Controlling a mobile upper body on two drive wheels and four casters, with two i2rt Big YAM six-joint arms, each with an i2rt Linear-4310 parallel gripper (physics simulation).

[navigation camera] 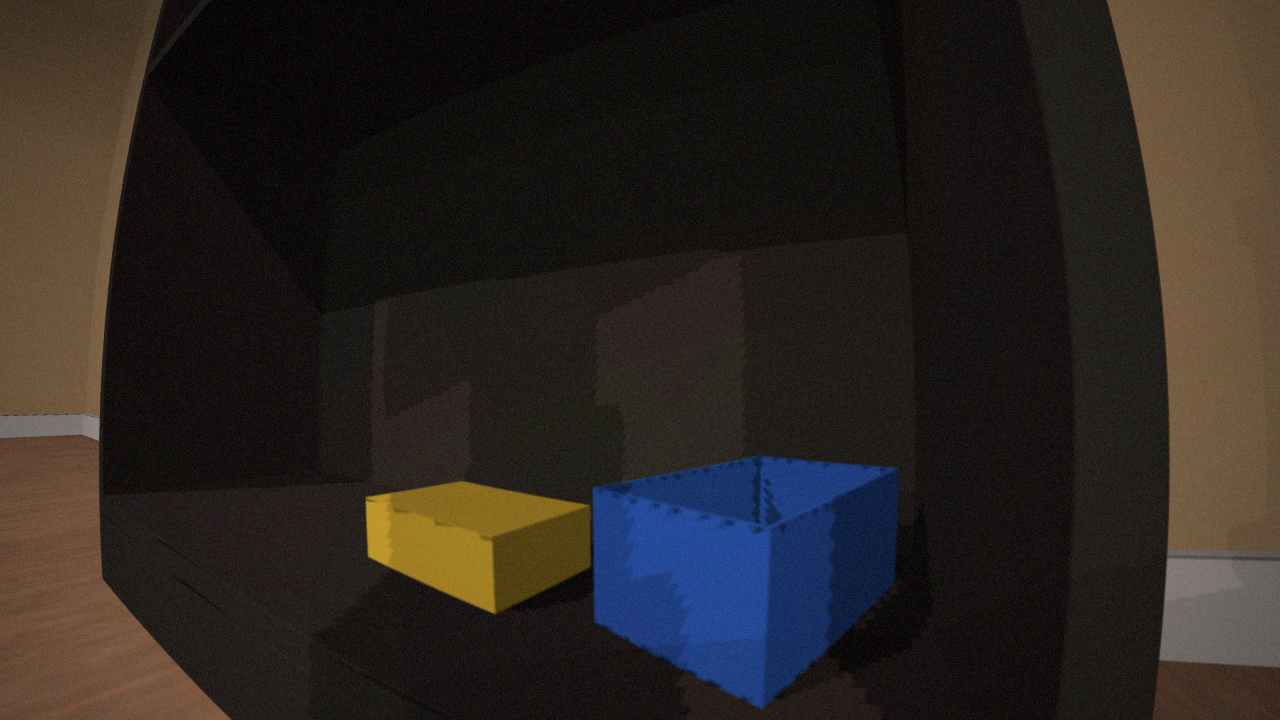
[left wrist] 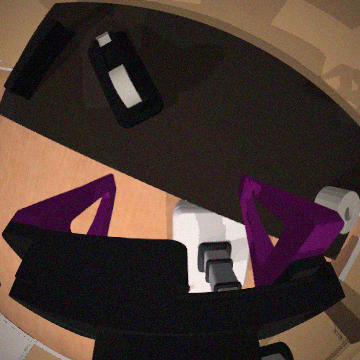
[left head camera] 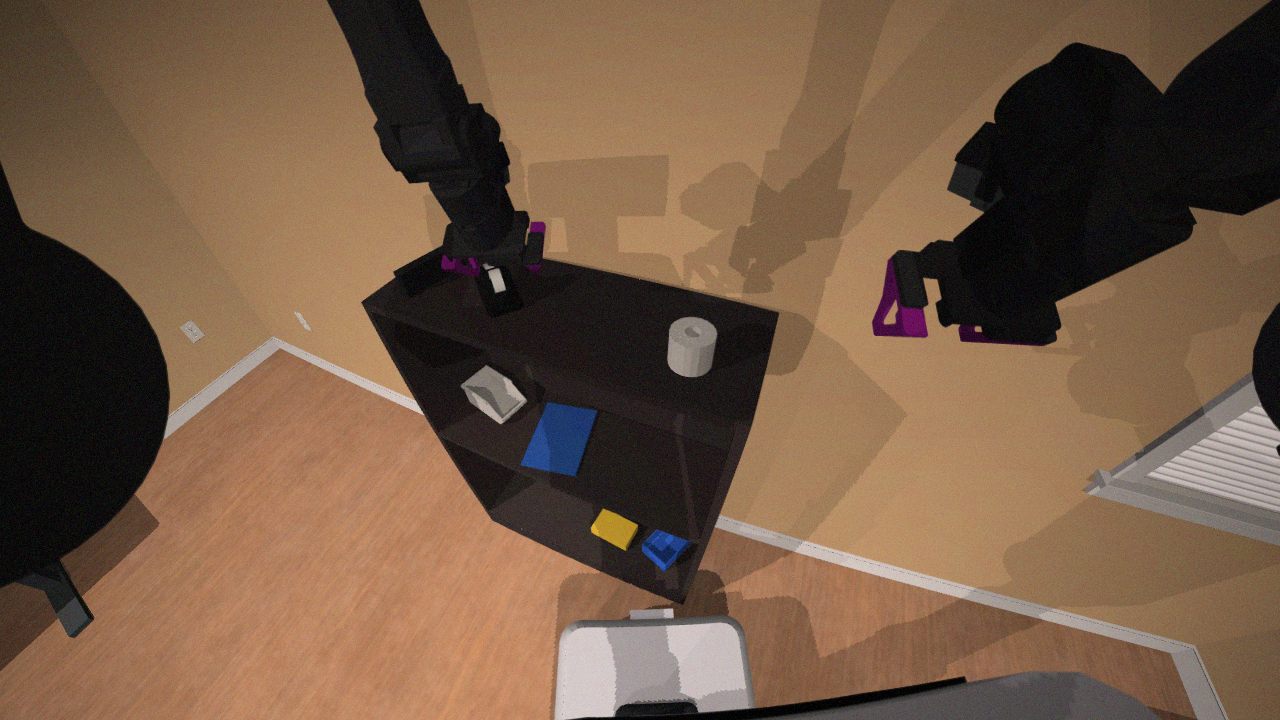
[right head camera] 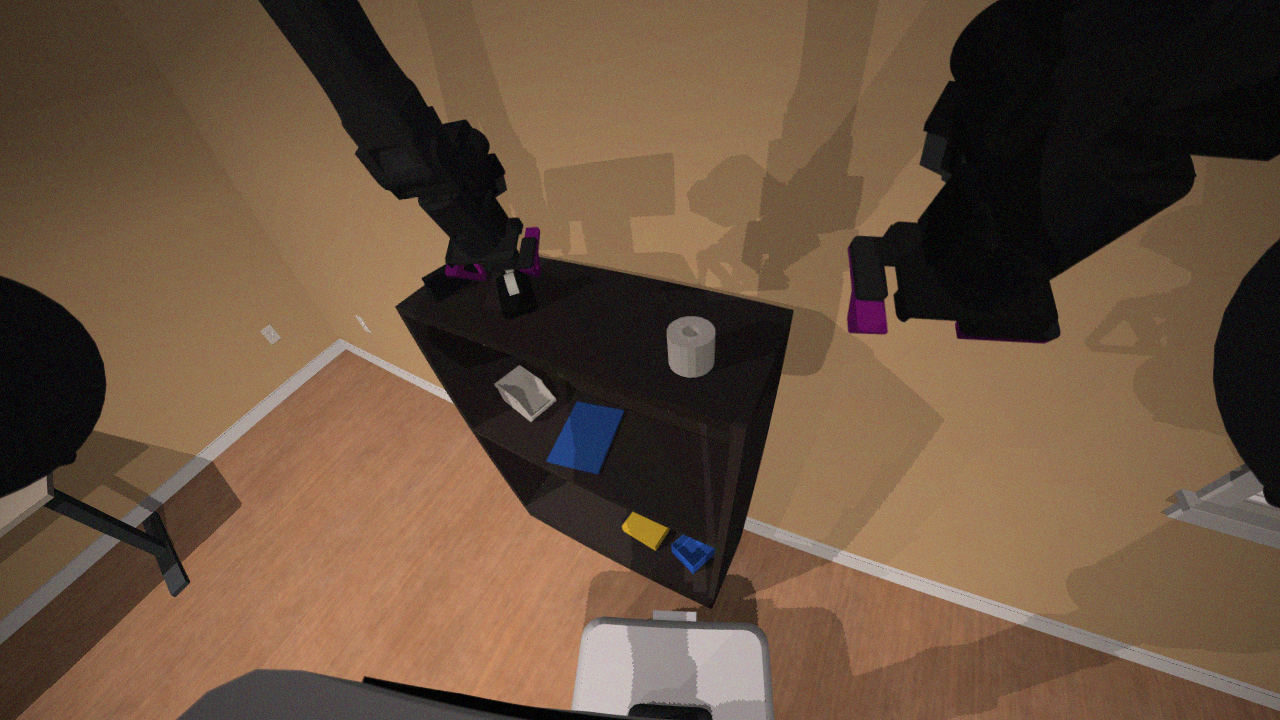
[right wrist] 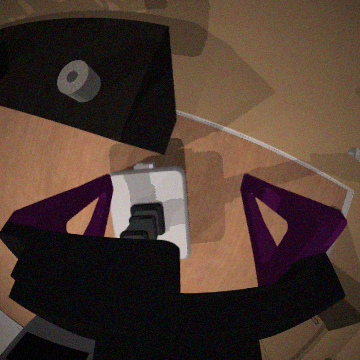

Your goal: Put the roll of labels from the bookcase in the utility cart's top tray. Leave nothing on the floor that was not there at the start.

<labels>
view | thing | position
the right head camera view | my left gripper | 511,275
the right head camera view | my right gripper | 904,328
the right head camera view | roll of labels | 690,340
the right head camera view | blue pad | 586,437
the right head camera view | white holder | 526,393
</labels>
